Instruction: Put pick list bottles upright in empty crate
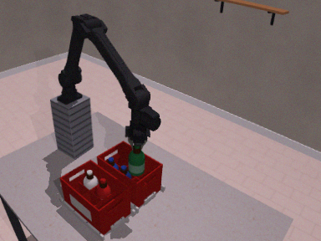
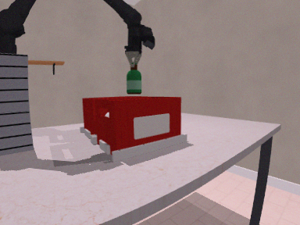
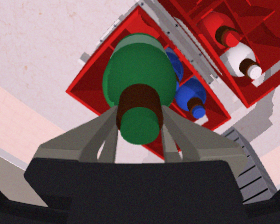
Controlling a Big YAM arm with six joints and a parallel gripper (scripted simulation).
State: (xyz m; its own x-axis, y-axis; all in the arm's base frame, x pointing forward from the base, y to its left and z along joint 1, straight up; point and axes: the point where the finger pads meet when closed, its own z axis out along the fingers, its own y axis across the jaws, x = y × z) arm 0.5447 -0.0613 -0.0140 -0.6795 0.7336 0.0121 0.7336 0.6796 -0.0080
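Now: hand 6 cm above the green-label bottle. Also, from my hand: blue bottle (17 cm behind, 24 cm below); then white-label bottle (18 cm behind, 13 cm to the right, 24 cm below); then red-label bottle (9 cm behind, 13 cm to the right, 24 cm below).
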